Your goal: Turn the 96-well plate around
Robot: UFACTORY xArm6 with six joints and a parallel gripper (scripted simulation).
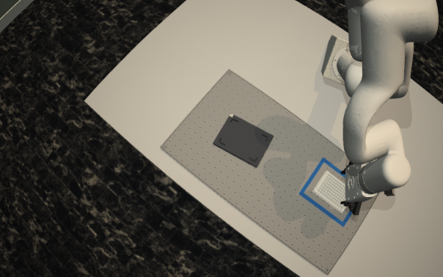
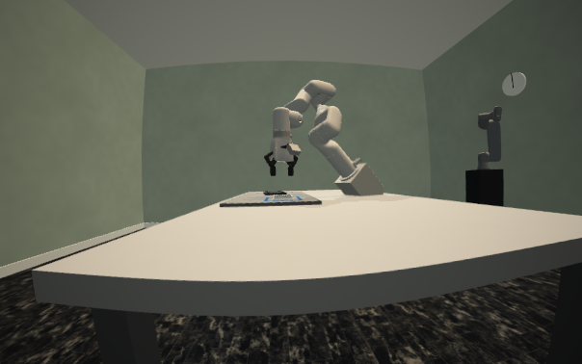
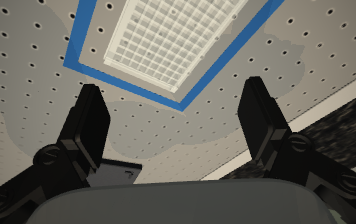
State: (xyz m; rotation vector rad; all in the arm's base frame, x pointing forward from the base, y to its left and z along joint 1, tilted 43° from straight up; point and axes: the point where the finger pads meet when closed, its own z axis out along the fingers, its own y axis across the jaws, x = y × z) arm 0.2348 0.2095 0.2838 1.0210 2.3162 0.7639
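Right now the 96-well plate is 10 cm below my hand. From my hand the other things lie so: small A1 mark: 13 cm ahead, 41 cm to the right, 10 cm below; then dark plate nest N1: 15 cm ahead, 32 cm to the right, 10 cm below.
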